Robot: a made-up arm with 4 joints.
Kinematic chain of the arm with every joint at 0, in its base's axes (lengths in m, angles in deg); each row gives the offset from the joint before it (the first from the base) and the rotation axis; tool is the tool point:
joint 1: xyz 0 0 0.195 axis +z
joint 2: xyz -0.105 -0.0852 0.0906 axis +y
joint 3: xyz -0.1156 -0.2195 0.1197 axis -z
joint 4: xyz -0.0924 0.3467 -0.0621 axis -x
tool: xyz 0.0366 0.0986 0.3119
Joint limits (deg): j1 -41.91..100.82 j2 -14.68..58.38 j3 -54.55..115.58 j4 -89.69..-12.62
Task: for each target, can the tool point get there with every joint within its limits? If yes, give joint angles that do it. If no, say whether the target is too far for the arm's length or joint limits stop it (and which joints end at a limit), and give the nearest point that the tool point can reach.
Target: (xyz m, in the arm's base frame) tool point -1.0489 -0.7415 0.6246
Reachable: no: too far | nearest point -0.5343 -0.3777 0.5417 | short by 0.636 m
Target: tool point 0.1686 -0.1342 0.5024
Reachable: yes | joints 0.43 51.64 49.99 -44.83
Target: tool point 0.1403 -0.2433 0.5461
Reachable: yes | joints 55.25 37.77 0.01 -82.36
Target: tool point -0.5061 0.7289 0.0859
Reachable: no: joint limits stop it (at a limit: joint 1, joint 2, joint 4) | nearest point -0.5010 0.3486 0.5509 | short by 0.601 m
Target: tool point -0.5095 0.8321 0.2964
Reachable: no: joint limits stop it (at a limit: joint 1, joint 2, joint 4) | nearest point -0.4806 0.3522 0.5542 | short by 0.545 m
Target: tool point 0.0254 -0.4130 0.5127
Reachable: yes | joints 51.60 -0.84 -32.32 -75.73
